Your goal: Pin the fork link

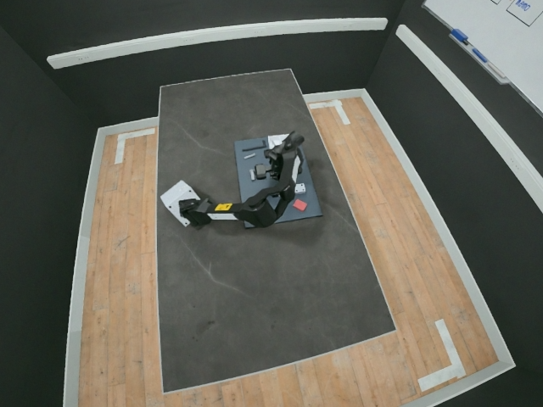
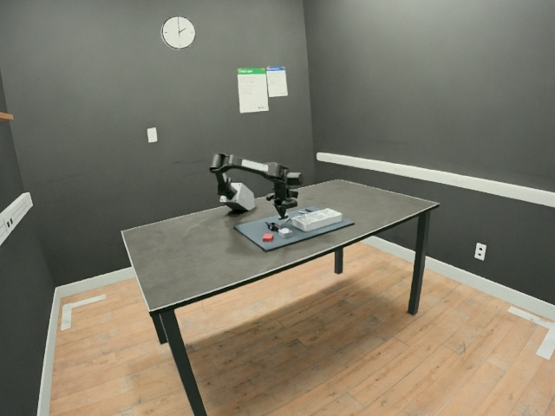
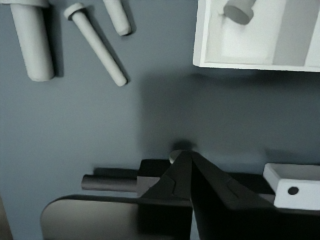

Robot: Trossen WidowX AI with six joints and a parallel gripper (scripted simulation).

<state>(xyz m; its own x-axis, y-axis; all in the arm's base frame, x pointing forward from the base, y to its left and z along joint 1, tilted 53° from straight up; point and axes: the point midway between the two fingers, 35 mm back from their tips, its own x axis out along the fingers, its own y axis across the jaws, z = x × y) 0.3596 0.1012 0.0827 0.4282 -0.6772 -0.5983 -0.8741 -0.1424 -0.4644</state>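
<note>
Now: the eye plate 50 mm to the right of my hand and 70 mm below it. From my hand the other things lie so: grey block (80 mm ahead, 70 mm to the right, 60 mm below); then red block (50 mm ahead, 140 mm to the right, 70 mm below); then blue-grey mat (10 mm ahead, 50 mm to the left, 80 mm below).
</note>
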